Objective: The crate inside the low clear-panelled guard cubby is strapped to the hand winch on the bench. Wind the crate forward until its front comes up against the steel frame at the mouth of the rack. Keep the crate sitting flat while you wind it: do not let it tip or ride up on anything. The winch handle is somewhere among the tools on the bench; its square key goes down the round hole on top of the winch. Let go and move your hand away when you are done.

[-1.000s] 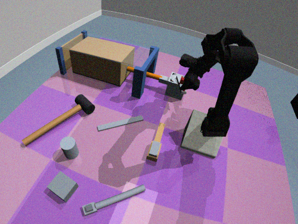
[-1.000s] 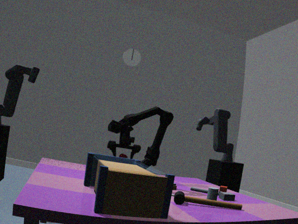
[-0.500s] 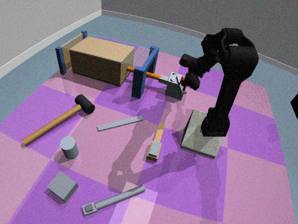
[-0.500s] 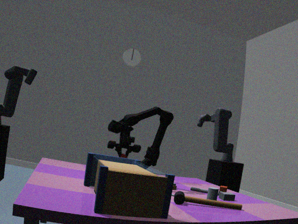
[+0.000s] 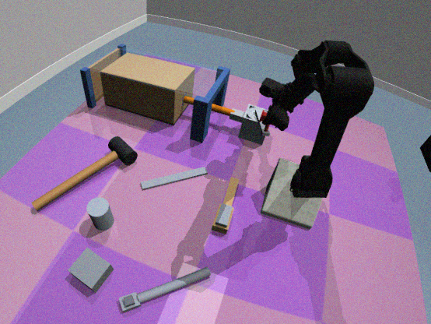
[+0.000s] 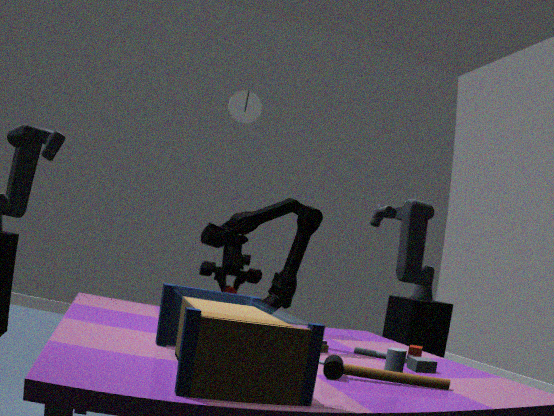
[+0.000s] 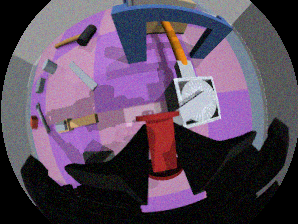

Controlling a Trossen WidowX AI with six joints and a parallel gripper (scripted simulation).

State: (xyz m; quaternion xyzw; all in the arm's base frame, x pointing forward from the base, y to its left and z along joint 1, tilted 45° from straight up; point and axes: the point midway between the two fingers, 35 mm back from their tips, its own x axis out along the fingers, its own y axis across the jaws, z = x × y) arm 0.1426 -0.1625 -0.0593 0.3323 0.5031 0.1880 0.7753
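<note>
Right now the grey crank handle is 30 mm to the right of my gripper tip and 30 mm below it. From my gripper tip the other things lie so: grey winch (10 mm ahead, 100 mm to the right, 100 mm below); blue frame (180 mm ahead, 90 mm to the right, 30 mm below); red knob (10 mm behind).
</note>
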